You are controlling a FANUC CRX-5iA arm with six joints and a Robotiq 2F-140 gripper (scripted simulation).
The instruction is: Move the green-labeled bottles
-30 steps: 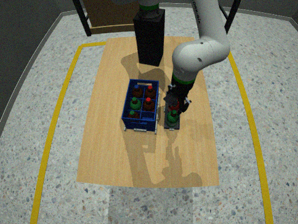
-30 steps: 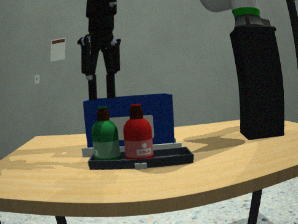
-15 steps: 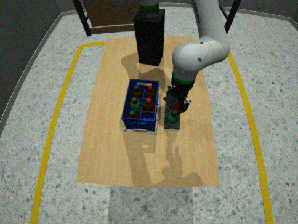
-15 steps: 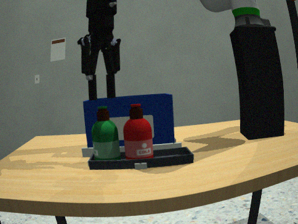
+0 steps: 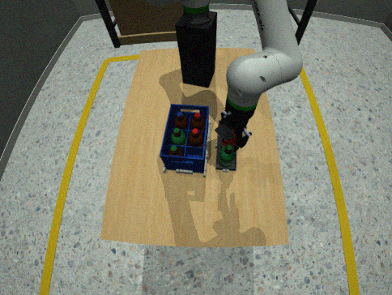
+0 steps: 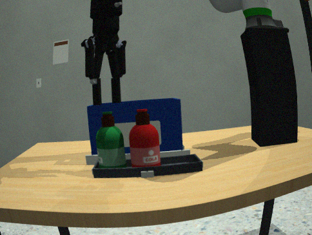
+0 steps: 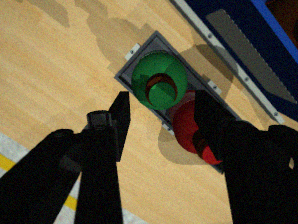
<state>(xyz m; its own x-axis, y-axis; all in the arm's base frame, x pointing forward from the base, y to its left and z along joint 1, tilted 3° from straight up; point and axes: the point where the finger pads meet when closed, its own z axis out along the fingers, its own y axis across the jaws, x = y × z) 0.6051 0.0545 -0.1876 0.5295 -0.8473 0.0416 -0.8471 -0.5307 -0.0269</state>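
Now: hand 13 cm above the red cola bottle, 8 cm past it and 2 cm to the right of it. From my hand the other things lie so: blue crate: 18 cm to the right, 13 cm below, 11 cm behind; tray: 20 cm below, 8 cm behind, 2 cm to the left.
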